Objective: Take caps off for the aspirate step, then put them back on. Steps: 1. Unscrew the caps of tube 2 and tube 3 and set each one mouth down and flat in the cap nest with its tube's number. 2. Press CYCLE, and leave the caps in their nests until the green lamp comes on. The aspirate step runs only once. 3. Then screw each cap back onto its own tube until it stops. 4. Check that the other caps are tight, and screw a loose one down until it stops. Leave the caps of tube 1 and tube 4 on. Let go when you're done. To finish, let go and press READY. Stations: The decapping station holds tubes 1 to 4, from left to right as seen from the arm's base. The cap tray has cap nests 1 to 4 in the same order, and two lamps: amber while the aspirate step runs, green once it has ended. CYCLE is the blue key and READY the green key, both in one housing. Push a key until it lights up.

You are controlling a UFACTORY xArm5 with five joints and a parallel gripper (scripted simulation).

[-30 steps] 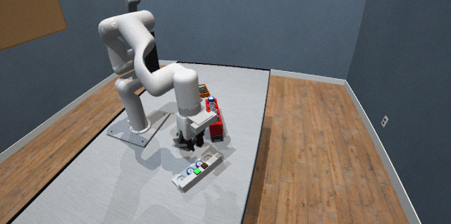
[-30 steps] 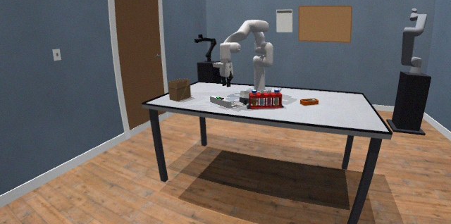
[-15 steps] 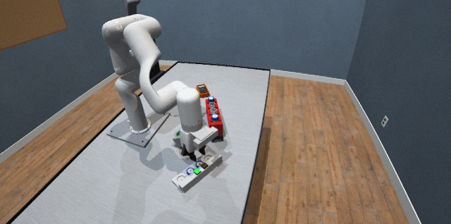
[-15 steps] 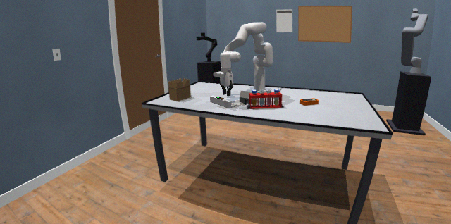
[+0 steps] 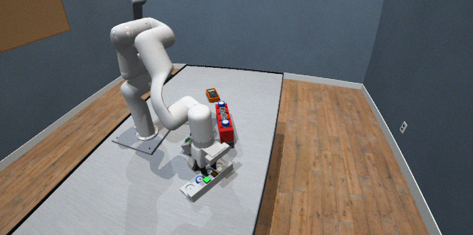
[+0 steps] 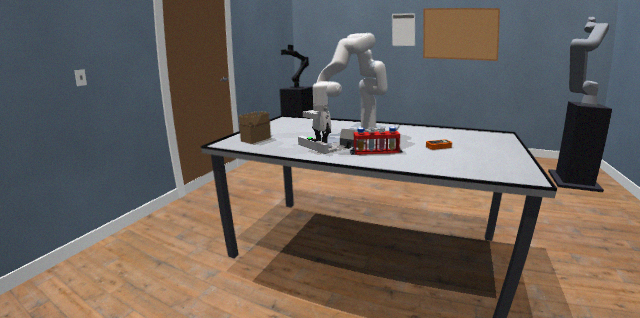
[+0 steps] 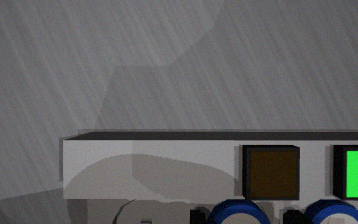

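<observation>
My gripper is now 30 mm above the blue-rimmed cap. Also, from my hand: grey key housing 130 mm to the left, 130 mm behind, 10 mm above; blue key 150 mm to the left, 150 mm behind, 20 mm above; green key 150 mm behind, 100 mm to the left, 20 mm above.
</observation>
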